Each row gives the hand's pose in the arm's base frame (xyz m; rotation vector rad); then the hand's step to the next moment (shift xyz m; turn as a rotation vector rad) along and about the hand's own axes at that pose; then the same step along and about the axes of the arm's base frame.
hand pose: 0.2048 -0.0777 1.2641 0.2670 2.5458 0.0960
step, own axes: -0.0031 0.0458 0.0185 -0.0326 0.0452 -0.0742
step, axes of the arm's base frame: 0.0205 0.0443 -0.0080 -0.0067 0.0365 0.0851
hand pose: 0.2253 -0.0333 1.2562 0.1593 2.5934 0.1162
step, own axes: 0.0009 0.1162 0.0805 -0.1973 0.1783 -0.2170
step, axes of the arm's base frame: 0.0515 0.1192 -0.0559 0.0714 0.1384 0.3059
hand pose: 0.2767 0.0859 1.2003 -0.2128 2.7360 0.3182
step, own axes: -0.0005 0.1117 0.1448 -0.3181 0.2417 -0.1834
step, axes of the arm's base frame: 0.0298 0.1436 -0.1092 0.1820 0.2204 0.3340
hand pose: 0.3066 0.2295 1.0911 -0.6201 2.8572 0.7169
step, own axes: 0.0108 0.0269 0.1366 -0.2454 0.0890 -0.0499
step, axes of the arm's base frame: -0.0175 0.0829 -0.1110 0.1838 0.1355 0.1360
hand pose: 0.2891 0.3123 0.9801 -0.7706 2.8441 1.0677
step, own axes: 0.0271 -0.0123 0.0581 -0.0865 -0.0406 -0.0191
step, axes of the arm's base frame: -0.0276 0.0160 -0.0569 0.0973 0.0003 0.0047
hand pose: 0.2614 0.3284 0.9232 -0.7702 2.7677 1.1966
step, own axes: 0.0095 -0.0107 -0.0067 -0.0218 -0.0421 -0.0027
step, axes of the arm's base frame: -0.0024 -0.0149 -0.0046 0.0386 -0.0170 -0.0219
